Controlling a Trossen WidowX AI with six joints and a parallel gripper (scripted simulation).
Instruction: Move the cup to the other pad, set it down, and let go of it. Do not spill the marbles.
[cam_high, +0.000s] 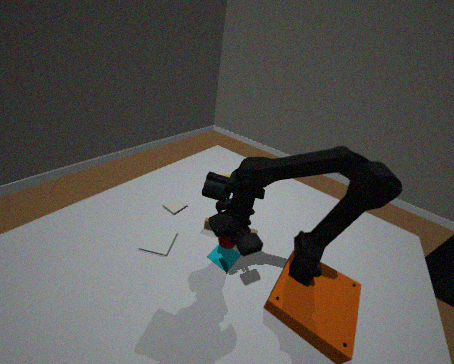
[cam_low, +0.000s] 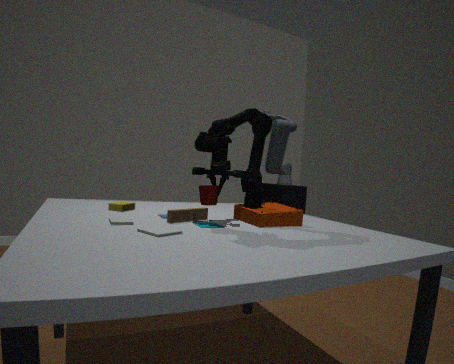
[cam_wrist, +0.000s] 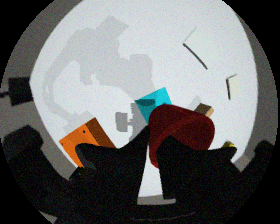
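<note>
My gripper tip is now 12 cm above the cyan pad, 2 cm short of it and 1 cm to the left of it. The rest, counted from my gripper tip: blue-grey pad 20 cm to the right, 12 cm below, 11 cm ahead; red cup 3 cm ahead, 2 cm to the right; wooden block 11 cm to the right, 10 cm below, 6 cm ahead.
</note>
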